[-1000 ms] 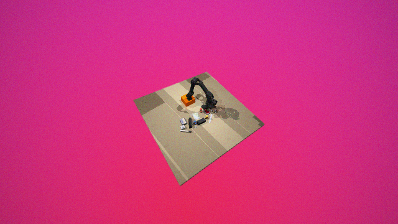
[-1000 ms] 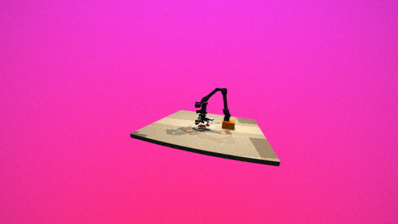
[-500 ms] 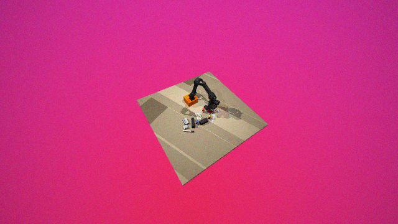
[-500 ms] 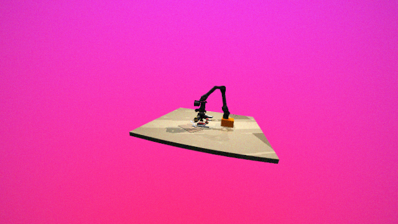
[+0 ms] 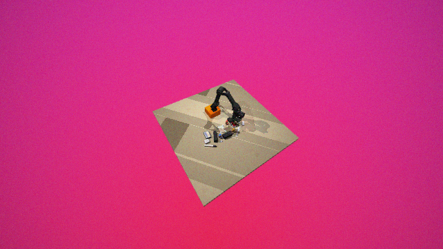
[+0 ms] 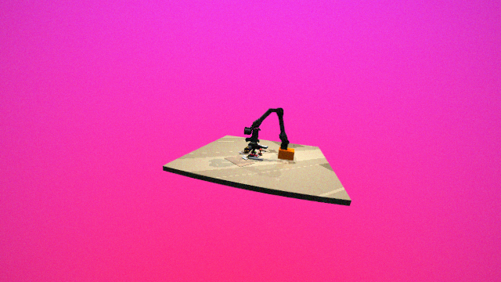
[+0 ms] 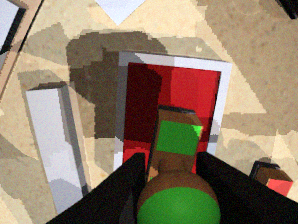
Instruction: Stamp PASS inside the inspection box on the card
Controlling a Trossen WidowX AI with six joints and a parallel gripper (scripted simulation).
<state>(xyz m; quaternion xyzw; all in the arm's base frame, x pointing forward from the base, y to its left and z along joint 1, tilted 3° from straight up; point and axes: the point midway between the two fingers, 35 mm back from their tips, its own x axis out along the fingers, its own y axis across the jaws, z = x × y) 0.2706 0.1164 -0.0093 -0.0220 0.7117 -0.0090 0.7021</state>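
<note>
The ink pad is 5 cm below my gripper tip. Also, from my gripper tip: stamp: 7 cm to the right, 5 cm behind, 3 cm below; white card: 16 cm to the right, 5 cm below, 2 cm behind; stamp with blue knob: 24 cm to the right, 7 cm ahead, 3 cm below.
</note>
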